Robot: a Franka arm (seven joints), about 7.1 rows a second.
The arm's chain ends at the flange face. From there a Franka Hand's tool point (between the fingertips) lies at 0.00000 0.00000 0.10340 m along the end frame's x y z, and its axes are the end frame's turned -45 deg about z.
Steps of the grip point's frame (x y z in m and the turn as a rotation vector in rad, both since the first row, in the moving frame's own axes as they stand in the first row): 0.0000, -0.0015, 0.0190, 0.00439, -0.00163, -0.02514; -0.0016, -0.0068, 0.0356, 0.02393, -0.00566, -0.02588; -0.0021, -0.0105, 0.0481, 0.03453, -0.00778, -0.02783; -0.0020, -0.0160, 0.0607, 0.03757, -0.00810, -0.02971; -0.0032, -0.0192, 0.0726, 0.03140, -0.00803, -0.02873; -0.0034, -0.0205, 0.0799, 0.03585, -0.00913, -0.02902; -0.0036, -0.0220, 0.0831, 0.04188, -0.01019, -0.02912; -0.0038, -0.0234, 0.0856, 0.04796, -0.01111, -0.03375; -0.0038, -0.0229, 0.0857, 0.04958, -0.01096, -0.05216; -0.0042, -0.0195, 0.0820, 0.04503, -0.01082, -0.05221
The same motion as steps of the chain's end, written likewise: -0.0006, -0.0009, 0.0190, 0.00195, -0.00426, -0.02514; -0.0038, -0.0024, 0.0356, 0.01292, -0.02092, -0.02588; -0.0058, -0.0040, 0.0482, 0.01892, -0.02992, -0.02783; -0.0094, -0.0078, 0.0608, 0.02084, -0.03229, -0.02971; -0.0129, -0.0096, 0.0727, 0.01653, -0.02788, -0.02873; -0.0136, -0.0102, 0.0800, 0.01889, -0.03181, -0.02902; -0.0143, -0.0108, 0.0832, 0.02241, -0.03682, -0.02912; -0.0149, -0.0112, 0.0857, 0.02606, -0.04177, -0.03375; -0.0144, -0.0108, 0.0858, 0.02731, -0.04281, -0.05216; -0.0126, -0.0084, 0.0821, 0.02419, -0.03949, -0.05221
